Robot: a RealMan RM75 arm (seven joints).
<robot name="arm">
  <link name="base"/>
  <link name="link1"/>
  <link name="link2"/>
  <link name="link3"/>
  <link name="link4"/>
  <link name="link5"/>
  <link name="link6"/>
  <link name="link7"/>
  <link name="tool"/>
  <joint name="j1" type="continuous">
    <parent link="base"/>
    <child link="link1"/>
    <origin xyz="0 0 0.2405"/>
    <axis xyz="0 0 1"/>
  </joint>
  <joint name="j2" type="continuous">
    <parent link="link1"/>
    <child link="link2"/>
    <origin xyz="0 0 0" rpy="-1.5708 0 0"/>
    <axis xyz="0 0 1"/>
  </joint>
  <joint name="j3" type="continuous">
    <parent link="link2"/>
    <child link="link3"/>
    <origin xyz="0 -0.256 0" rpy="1.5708 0 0"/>
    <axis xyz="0 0 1"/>
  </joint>
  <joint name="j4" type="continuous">
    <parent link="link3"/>
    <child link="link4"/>
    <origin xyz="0 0 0" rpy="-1.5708 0 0"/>
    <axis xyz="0 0 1"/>
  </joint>
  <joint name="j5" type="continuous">
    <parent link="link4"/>
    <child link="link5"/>
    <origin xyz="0 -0.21 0" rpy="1.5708 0 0"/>
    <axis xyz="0 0 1"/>
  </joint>
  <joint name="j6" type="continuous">
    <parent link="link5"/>
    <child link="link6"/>
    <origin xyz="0 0 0" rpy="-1.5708 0 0"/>
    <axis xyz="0 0 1"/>
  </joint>
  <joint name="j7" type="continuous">
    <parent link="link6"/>
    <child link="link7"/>
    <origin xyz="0 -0.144 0" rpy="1.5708 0 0"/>
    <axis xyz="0 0 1"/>
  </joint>
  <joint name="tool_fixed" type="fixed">
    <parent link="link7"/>
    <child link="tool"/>
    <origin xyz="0 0 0"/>
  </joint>
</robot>
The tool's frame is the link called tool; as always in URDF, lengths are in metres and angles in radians. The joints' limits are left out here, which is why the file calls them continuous.
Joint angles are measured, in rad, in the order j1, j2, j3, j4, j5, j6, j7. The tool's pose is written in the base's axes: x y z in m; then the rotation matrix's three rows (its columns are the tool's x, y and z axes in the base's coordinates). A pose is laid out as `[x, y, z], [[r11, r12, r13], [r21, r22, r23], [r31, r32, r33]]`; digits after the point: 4 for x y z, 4 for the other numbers.
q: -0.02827, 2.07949, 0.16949, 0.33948, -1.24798, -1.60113, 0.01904
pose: [0.4090, 0.1273, 0.0122], [[0.6622, -0.6784, 0.3183], [0.0731, 0.4812, 0.8735], [-0.7458, -0.5552, 0.3682]]
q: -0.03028, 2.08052, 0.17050, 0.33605, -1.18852, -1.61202, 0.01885
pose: [0.4140, 0.1219, 0.0184], [[0.6697, -0.6542, 0.3514], [0.0806, 0.5345, 0.8413], [-0.7382, -0.5351, 0.4107]]
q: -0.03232, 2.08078, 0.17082, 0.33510, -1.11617, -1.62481, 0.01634
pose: [0.4196, 0.1150, 0.0254], [[0.6794, -0.6218, 0.3896], [0.0873, 0.5957, 0.7985], [-0.7285, -0.5085, 0.4590]]
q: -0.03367, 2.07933, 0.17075, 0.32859, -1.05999, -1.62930, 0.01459
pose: [0.4251, 0.1091, 0.0318], [[0.6904, -0.5905, 0.4179], [0.0863, 0.6408, 0.7629], [-0.7182, -0.4907, 0.4934]]
